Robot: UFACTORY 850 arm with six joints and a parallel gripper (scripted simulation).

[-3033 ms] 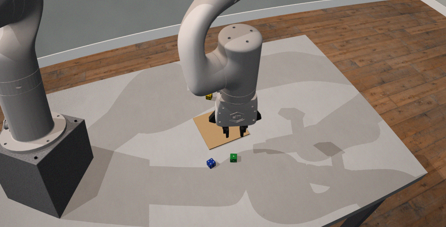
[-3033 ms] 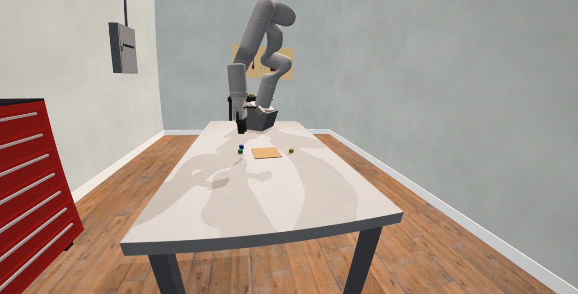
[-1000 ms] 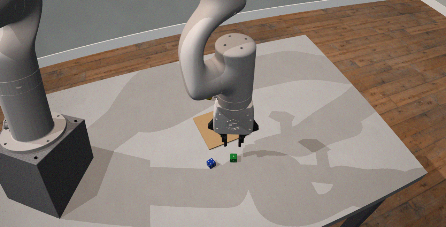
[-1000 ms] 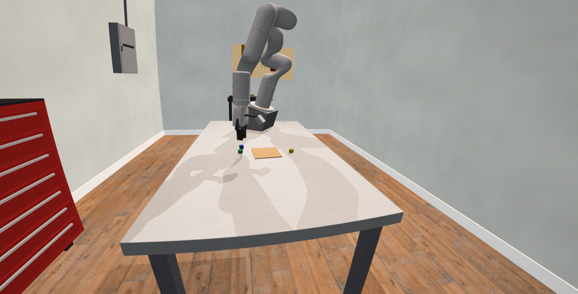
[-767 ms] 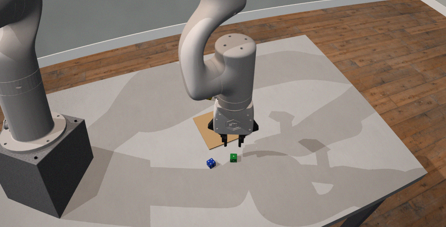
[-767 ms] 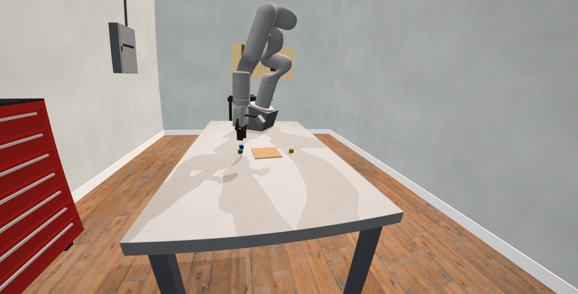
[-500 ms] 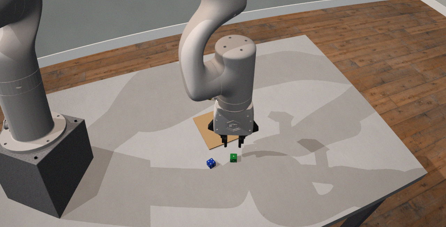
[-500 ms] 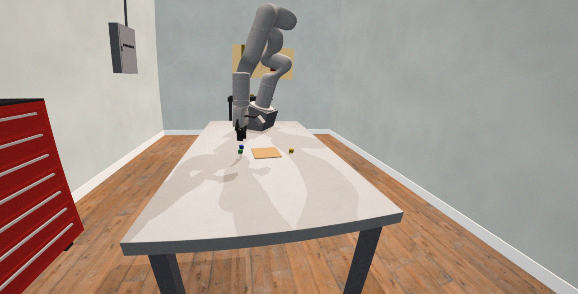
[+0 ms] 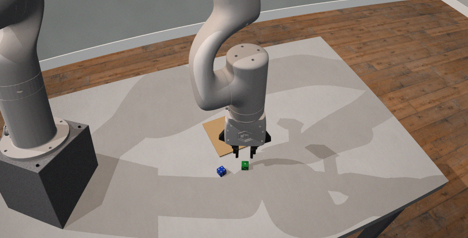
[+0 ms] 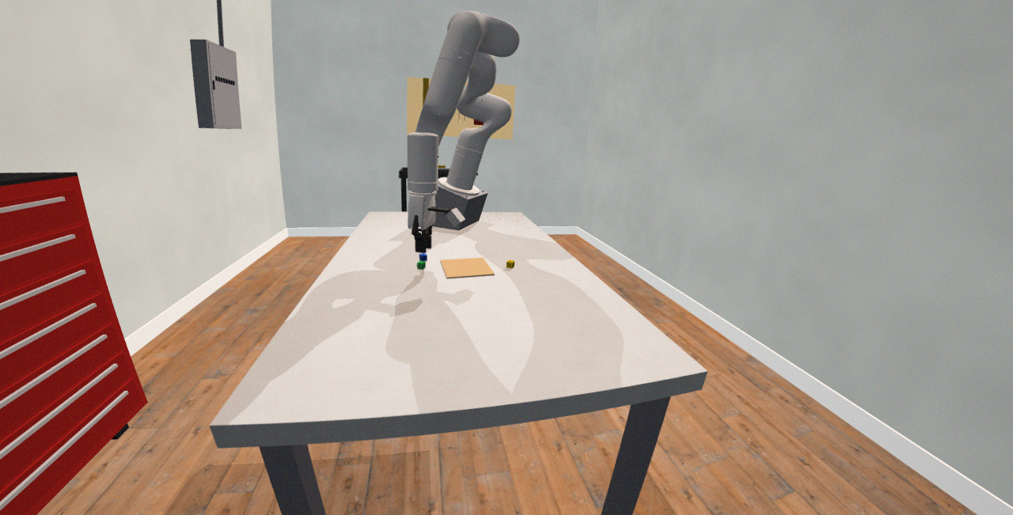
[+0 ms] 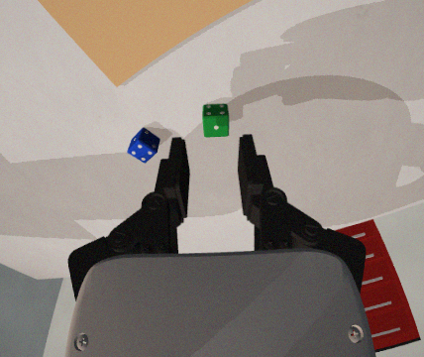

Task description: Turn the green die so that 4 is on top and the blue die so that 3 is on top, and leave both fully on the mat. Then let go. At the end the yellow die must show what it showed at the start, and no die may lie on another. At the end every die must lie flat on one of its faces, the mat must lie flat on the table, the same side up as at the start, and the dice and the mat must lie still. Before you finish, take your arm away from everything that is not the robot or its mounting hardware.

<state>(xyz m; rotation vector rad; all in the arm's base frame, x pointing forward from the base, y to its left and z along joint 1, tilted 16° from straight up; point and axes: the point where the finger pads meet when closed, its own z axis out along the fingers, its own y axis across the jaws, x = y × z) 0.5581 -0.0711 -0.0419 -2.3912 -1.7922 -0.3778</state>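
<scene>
Now: the green die 1 cm to the right of my hand and 7 cm below it. Also, from my hand: blue die: 7 cm behind, 1 cm to the right, 7 cm below; tan mat: 1 cm behind, 13 cm to the left, 8 cm below; yellow die: 2 cm behind, 26 cm to the left, 7 cm below.
</scene>
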